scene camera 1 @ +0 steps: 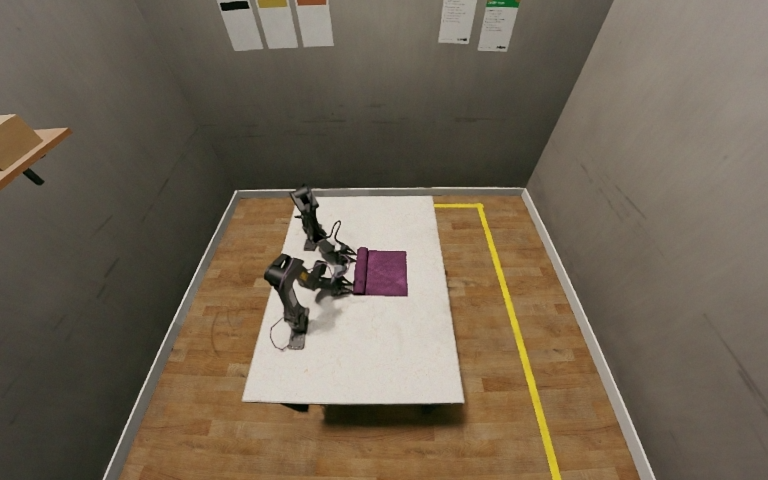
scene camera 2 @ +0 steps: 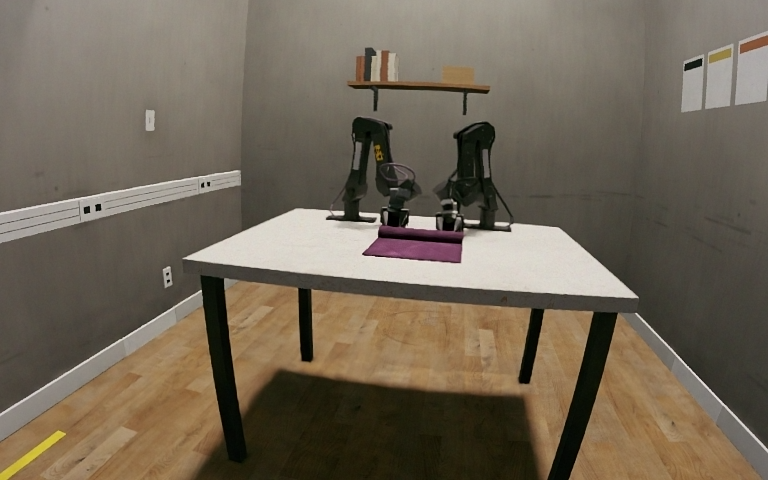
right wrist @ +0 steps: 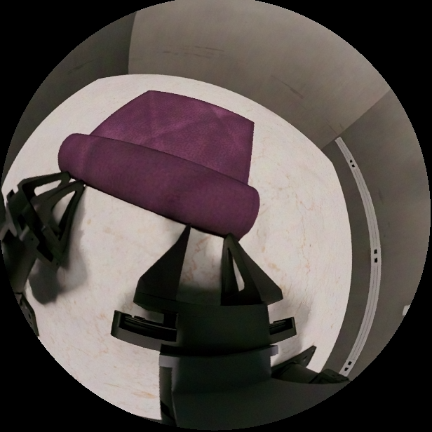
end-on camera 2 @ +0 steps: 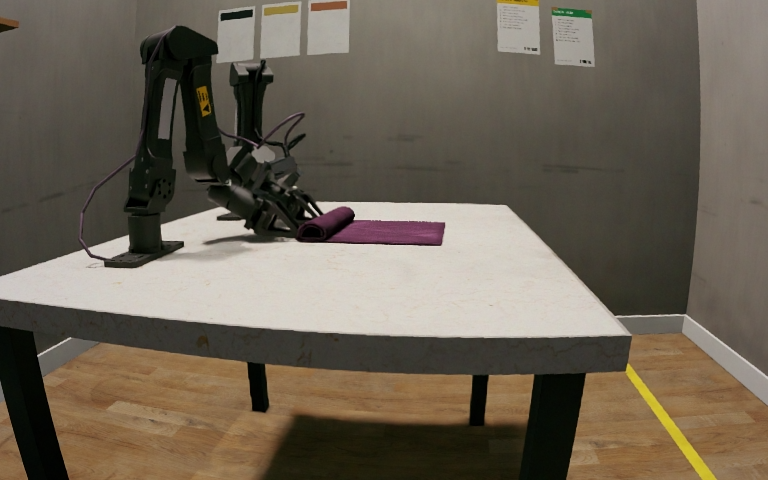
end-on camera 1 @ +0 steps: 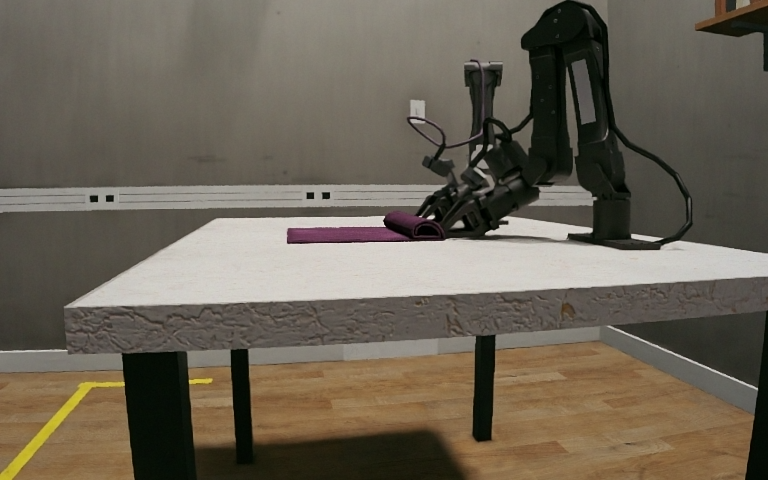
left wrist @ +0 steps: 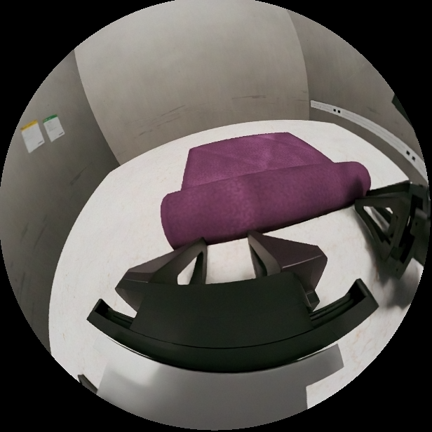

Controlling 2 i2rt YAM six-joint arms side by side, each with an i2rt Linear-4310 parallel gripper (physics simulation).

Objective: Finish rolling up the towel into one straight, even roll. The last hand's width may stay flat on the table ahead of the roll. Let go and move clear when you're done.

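Observation:
The purple towel's roll (scene camera 1: pixel 361 271) (scene camera 2: pixel 420 233) (end-on camera 1: pixel 410 223) (end-on camera 2: pixel 328 223) (left wrist: pixel 265 202) (right wrist: pixel 160 177) lies along the towel edge nearest the arms, fairly straight, with a loose hollow at its ends. The flat part (scene camera 1: pixel 387 273) (scene camera 2: pixel 416 249) (end-on camera 1: pixel 339 234) (end-on camera 2: pixel 396 232) (left wrist: pixel 250 157) (right wrist: pixel 185 125) is a broad, nearly square sheet beyond it. My left gripper (scene camera 1: pixel 354 256) (left wrist: pixel 225 238) is partly open and empty, its tips low at the roll's arm side. My right gripper (scene camera 1: pixel 351 289) (right wrist: pixel 208 231) is likewise partly open and empty, near the roll's other end. Exact contact is hard to tell.
The white table (scene camera 1: pixel 396 350) (scene camera 2: pixel 271 249) carries both arms on the side behind the roll. The two grippers are close together, each visible in the other's wrist view. A wall shelf (scene camera 2: pixel 419 86) with books and a box is behind the arms.

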